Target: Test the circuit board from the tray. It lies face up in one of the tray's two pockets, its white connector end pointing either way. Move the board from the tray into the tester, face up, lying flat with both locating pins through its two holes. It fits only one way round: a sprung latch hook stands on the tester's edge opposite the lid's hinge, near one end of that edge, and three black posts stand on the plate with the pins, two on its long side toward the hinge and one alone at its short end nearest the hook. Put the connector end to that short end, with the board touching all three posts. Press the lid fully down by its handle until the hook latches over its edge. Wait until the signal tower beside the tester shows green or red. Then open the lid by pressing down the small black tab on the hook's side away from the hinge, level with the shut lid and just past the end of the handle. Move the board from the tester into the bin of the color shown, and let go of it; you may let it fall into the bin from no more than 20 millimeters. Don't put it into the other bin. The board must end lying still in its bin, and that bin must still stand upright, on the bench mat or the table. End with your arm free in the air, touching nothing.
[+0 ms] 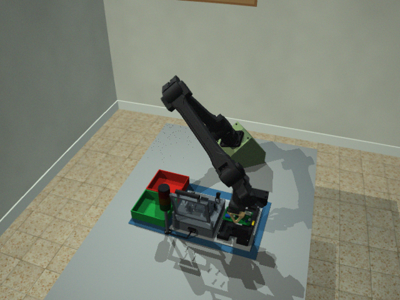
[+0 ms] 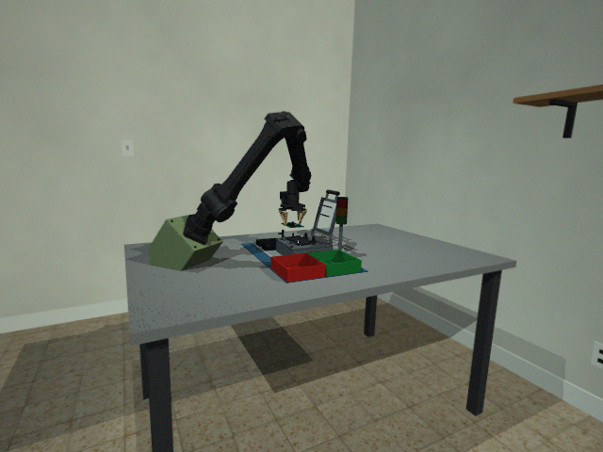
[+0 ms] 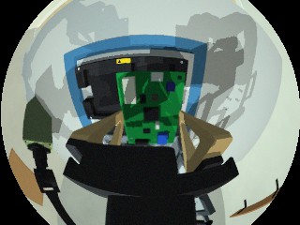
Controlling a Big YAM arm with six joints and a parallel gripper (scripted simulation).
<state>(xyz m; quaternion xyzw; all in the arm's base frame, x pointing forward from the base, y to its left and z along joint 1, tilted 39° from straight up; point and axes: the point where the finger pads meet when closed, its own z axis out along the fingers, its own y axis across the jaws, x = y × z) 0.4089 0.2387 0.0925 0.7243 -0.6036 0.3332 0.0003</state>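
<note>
My gripper is now 17 cm to the left of the tester plate, 3 cm above it and 2 cm past it. The rest, counted from my hand: latch hook (12 cm to the right, 9 cm behind, 2 cm below); then green circuit board (right at my hand); then clear lid (17 cm to the right, 9 cm ahead, 8 cm above).
</note>
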